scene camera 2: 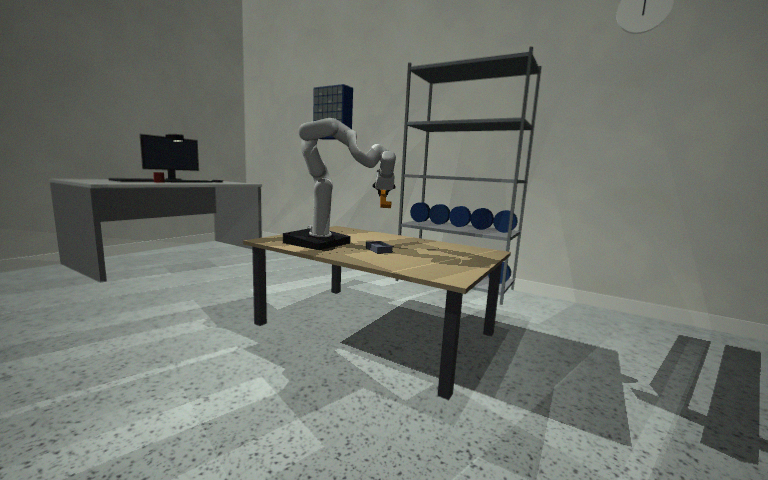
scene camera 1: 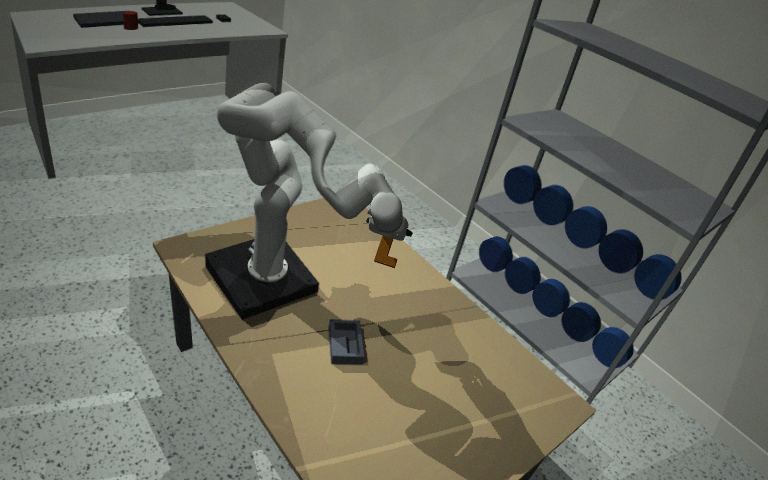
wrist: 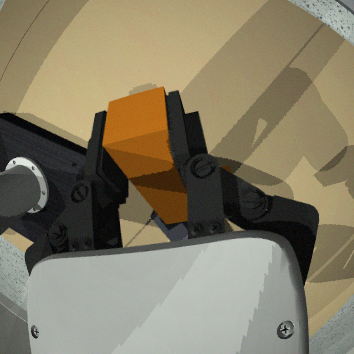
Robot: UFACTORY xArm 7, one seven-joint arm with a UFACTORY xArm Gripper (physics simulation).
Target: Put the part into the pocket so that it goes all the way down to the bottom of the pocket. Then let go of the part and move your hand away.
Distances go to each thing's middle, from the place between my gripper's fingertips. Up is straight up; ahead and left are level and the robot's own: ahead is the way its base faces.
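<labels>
The orange L-shaped part (wrist: 135, 135) is 30 mm ahead of my hand, 30 mm to the right of it and 20 mm below it. Going by their middles, the orange L-shaped part is the nearest to my hand of the things named here. There's also the grey block with pocket (scene camera 1: 346, 345), and that's 70 mm ahead of my hand, 200 mm to the right of it and 260 mm below it.
</labels>
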